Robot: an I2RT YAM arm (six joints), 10 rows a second.
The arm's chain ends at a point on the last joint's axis. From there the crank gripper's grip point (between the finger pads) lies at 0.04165 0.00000 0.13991 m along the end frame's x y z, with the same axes.
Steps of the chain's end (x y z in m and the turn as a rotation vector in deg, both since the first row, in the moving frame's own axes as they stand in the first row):
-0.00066, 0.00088, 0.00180, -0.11, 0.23, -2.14
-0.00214, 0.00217, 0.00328, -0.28, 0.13, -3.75
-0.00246, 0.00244, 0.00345, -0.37, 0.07, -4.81
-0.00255, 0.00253, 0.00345, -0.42, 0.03, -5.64
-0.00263, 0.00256, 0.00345, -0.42, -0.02, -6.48
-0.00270, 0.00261, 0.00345, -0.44, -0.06, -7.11
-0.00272, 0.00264, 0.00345, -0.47, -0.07, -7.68
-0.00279, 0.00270, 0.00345, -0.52, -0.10, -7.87
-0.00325, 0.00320, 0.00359, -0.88, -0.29, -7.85
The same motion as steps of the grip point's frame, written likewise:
-0.00012, -0.00042, 0.00163, -0.11, 0.23, -2.14
-0.00189, 0.00012, 0.00319, -0.28, 0.13, -3.75
-0.00240, -0.00016, 0.00341, -0.37, 0.07, -4.81
-0.00263, -0.00054, 0.00344, -0.42, 0.03, -5.64
-0.00289, -0.00111, 0.00348, -0.42, -0.02, -6.48
-0.00310, -0.00146, 0.00351, -0.44, -0.06, -7.11
-0.00319, -0.00177, 0.00352, -0.47, -0.07, -7.68
-0.00334, -0.00172, 0.00354, -0.52, -0.10, -7.87
-0.00420, -0.00030, 0.00383, -0.88, -0.29, -7.85

